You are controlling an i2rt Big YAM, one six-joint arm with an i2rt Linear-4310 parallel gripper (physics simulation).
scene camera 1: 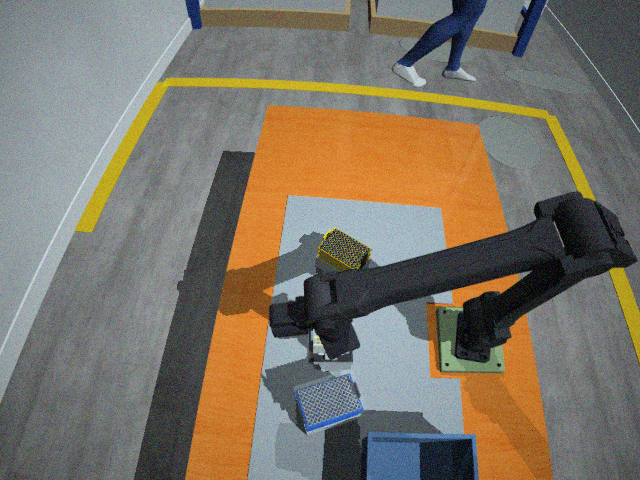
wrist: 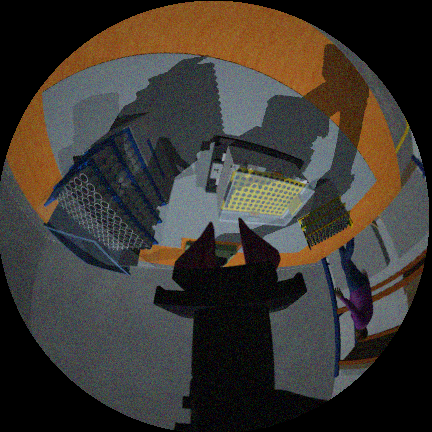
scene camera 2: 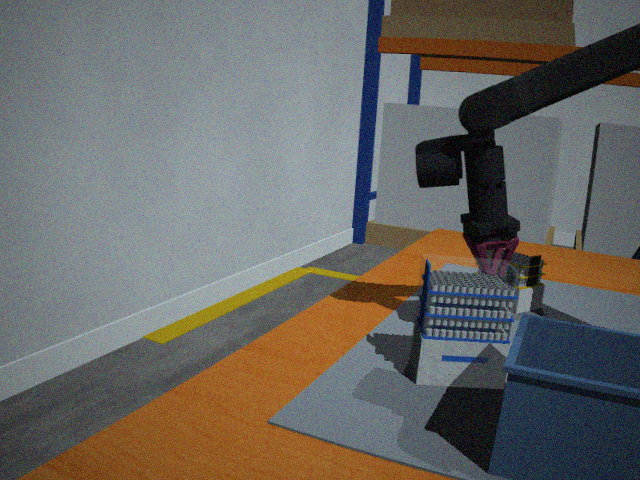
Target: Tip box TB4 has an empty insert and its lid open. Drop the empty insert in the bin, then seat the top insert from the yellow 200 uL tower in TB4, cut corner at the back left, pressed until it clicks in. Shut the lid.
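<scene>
My gripper (scene camera 2: 494, 269) (wrist: 225, 223) is partly open, its fingertips apart with nothing between them. It points down; in scene camera 1 the arm hides its fingers. Tip box TB4 (scene camera 1: 341, 363) shows below the wrist, largely covered by it. In the wrist view, its yellow insert (wrist: 265, 194) with rows of holes sits inside clear walls, ahead and right of the fingertips. Clear panels stand around it; the lid's exact angle cannot be told. The yellow tower (scene camera 1: 343, 249) (scene camera 2: 528, 271) (wrist: 326, 222) stands beyond the box. The blue bin (scene camera 1: 421, 437) (scene camera 2: 568, 428) (wrist: 75, 245) is at the near right.
A blue tower (scene camera 1: 329, 403) (scene camera 2: 467, 315) (wrist: 102, 210) of stacked inserts stands between TB4 and the bin. A dark frame (wrist: 260, 150) runs along TB4's far side in the wrist view. The arm's green base plate (scene camera 1: 447, 361) is at the right. A person (scene camera 1: 457, 33) (wrist: 361, 302) is beyond the table.
</scene>
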